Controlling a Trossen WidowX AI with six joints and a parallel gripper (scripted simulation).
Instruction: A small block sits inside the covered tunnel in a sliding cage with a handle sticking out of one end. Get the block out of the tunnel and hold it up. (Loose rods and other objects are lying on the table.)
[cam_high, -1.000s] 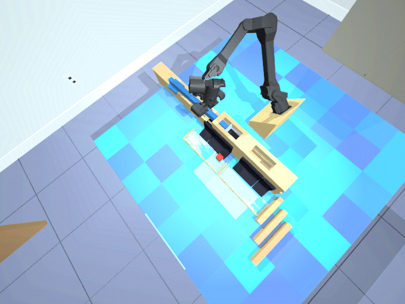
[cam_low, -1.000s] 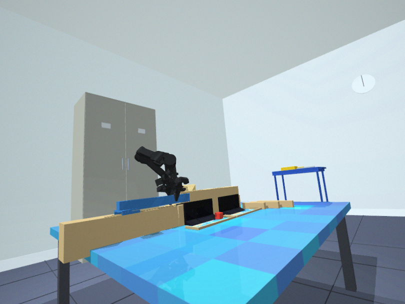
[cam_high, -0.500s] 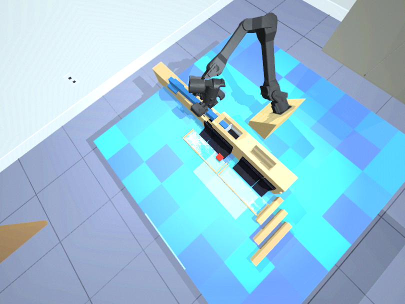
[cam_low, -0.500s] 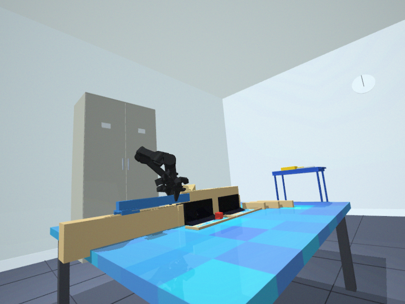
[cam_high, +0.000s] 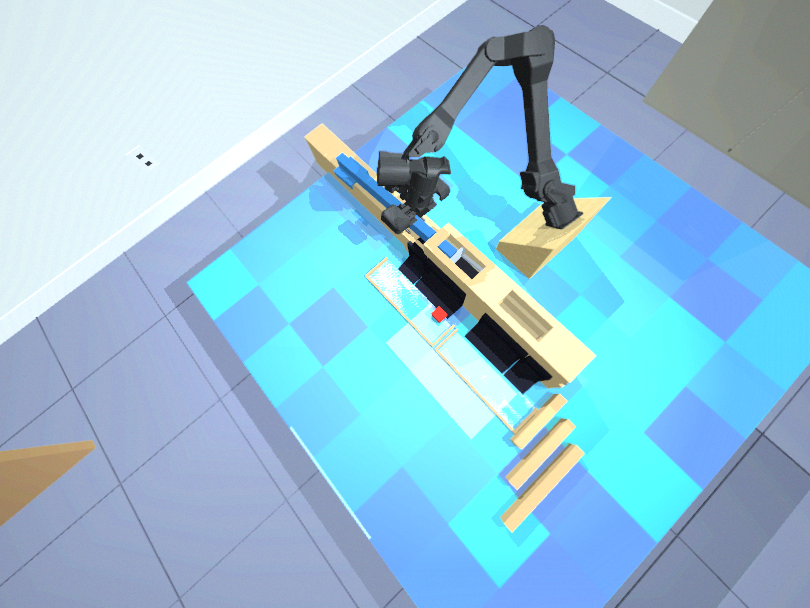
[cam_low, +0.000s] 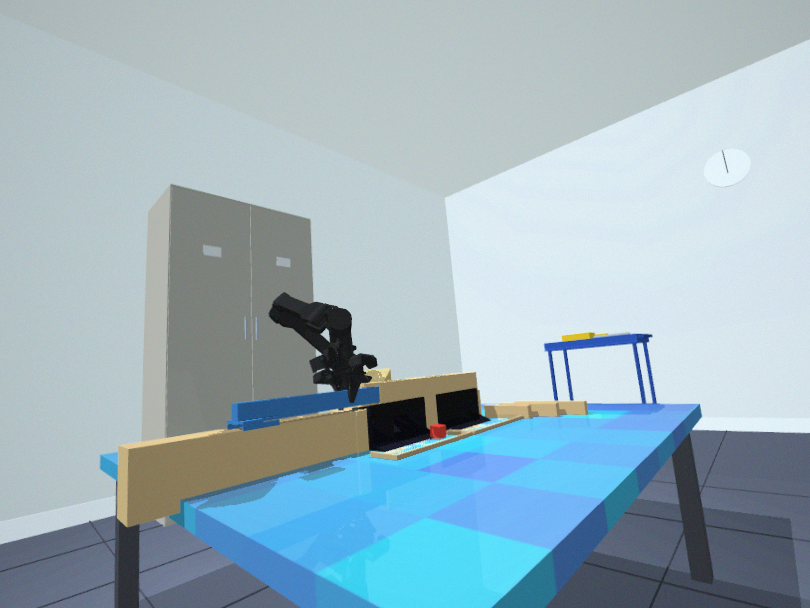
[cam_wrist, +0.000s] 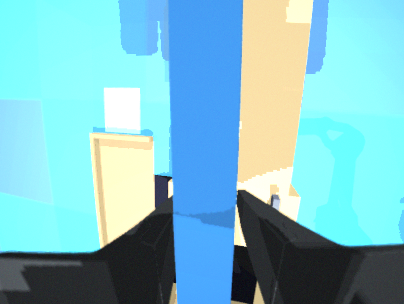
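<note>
Right now the tan tunnel is 1 cm ahead of my gripper tip, 7 cm to the left of it and 4 cm below it. Round my gripper tip: small red block: 7 cm ahead, 23 cm to the left, 9 cm below.
</note>
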